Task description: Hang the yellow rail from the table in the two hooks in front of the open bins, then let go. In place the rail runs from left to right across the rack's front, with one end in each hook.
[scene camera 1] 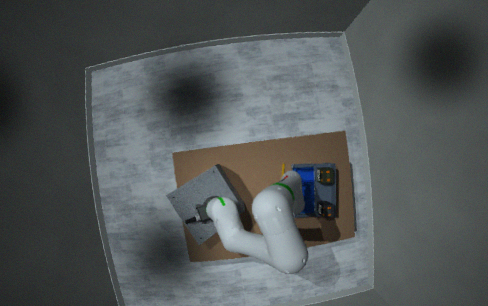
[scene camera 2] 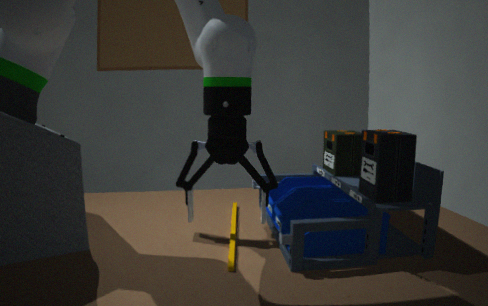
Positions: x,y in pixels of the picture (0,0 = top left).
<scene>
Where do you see a black box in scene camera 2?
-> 387,162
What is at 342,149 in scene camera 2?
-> A green box.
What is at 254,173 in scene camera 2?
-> My gripper.
</scene>
